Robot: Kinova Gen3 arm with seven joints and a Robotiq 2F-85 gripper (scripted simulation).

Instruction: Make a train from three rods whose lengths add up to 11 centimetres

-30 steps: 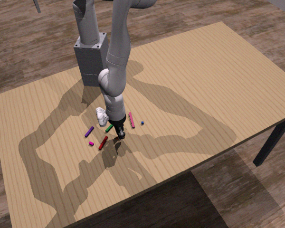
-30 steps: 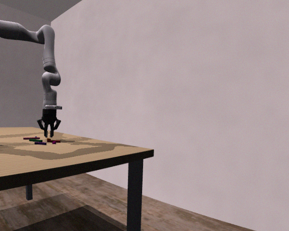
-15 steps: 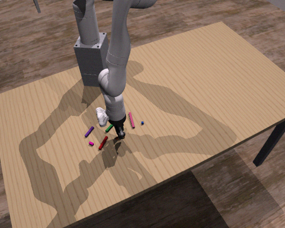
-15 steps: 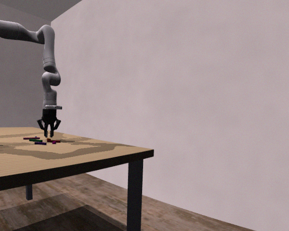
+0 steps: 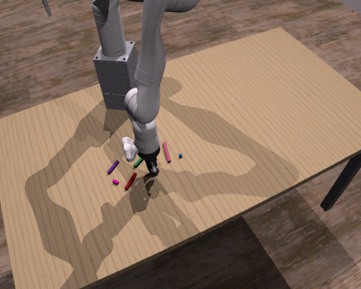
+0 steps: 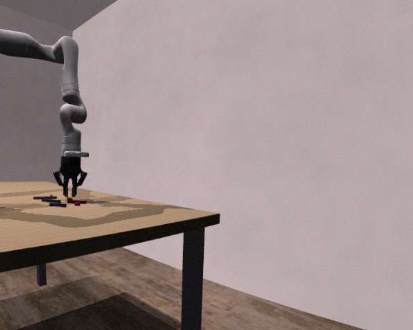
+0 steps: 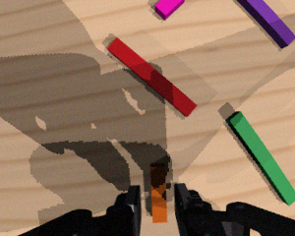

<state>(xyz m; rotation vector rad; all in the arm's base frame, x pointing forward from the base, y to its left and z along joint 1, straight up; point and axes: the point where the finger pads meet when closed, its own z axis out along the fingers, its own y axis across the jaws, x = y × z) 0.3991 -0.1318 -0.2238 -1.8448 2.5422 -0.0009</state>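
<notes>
My gripper is now 30 mm above the orange rod. Round my hand: red rod 80 mm to the right, 30 mm below, 20 mm behind; pink rod 100 mm to the left, 50 mm behind, 30 mm below; green rod 80 mm behind, 30 mm below, 10 mm to the left.
</notes>
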